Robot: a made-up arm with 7 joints.
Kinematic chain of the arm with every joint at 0, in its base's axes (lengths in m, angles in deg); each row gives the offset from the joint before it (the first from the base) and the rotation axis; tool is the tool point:
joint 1: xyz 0 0 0.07 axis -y
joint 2: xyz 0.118 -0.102 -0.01 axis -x
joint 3: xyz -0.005 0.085 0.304 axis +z
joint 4: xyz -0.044 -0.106 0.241 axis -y
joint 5: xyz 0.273 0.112 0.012 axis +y
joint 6: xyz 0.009 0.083 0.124 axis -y
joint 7: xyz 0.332 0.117 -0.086 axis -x
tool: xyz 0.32 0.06 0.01
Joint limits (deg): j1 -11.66..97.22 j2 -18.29..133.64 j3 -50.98..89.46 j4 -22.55..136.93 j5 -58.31..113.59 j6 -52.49..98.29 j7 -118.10..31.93
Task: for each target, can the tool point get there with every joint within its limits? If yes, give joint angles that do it. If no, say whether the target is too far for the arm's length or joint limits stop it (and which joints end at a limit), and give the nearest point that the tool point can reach.
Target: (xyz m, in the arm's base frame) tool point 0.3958 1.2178 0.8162
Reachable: yes | joints 2.32 47.51 -1.05 61.14 20.71 29.27 6.79
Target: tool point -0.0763 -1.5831 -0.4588
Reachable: no: joint limits stop it (at a limit: joint 1, joint 2, joint 4, joint 7) | nearest point -0.2879 -1.1549 -0.2815 | short by 0.509 m
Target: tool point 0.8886 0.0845 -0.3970
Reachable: yes | joints 43.91 114.78 51.96 61.38 73.69 -12.07 7.09
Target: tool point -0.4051 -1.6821 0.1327
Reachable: no: joint limits stop it (at a limit: joint 2, joint 3, joint 4, joint 7) | nearest point -0.4929 -1.2552 0.1463 | short by 0.436 m
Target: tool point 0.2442 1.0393 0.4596
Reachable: yes | joints 14.56 10.90 63.61 -4.11 41.06 40.73 -52.36
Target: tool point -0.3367 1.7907 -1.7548
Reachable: no: too far | nearest point -0.1647 1.0757 -1.0786 | short by 0.999 m
